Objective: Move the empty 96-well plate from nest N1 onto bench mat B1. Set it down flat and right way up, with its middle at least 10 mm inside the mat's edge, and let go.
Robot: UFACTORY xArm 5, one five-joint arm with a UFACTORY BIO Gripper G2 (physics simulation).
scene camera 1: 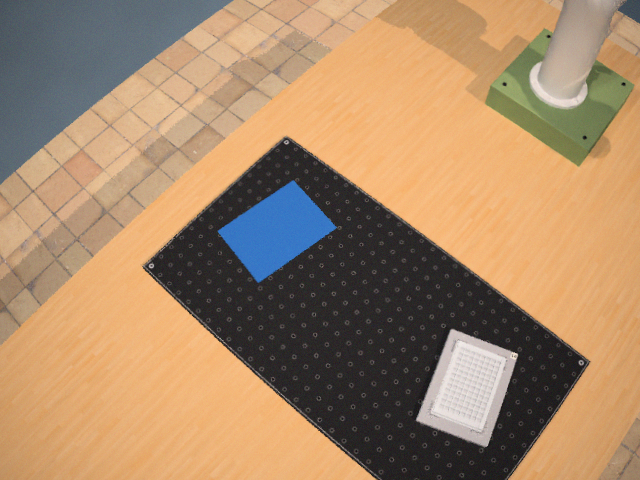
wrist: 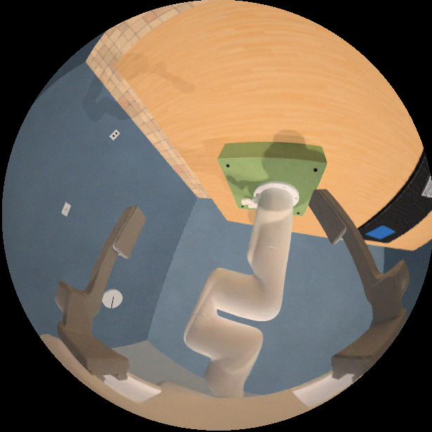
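Pixels of known places: arm's base, origin of its link: (scene camera 1: 557,85).
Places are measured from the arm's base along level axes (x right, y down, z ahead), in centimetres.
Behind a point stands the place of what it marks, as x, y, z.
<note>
The white 96-well plate (scene camera 1: 469,384) {-7.9, 2.4, 64.4} sits flat in the light grey nest (scene camera 1: 443,361) {-2.6, 3.7, 62.5} at the lower right in scene camera 1. In the wrist view, part of a whitish thing shows at the right edge; I cannot tell plate from nest there. The blue bench mat (scene camera 1: 277,230) {33.3, 4.7, 55.1} (wrist: 380,232) lies on the black board, well apart from the nest. My gripper (wrist: 228,220) is open, with its two fingers wide apart and no thing between them. It does not show in scene camera 1, and it is away from the plate and the mat.
The black perforated board (scene camera 1: 330,330) {16.0, 4.9, 66.4} (wrist: 417,200) lies on the wooden table (scene camera 1: 103,351) {47.7, 6.2, 89.4} (wrist: 260,75). The robot arm (scene camera 1: 576,46) {-0.5, -15.9, 5.1} (wrist: 270,240) stands on a green base block (scene camera 1: 537,121) {0.8, 1.7, 10.2} (wrist: 272,150) at the upper right in scene camera 1.
</note>
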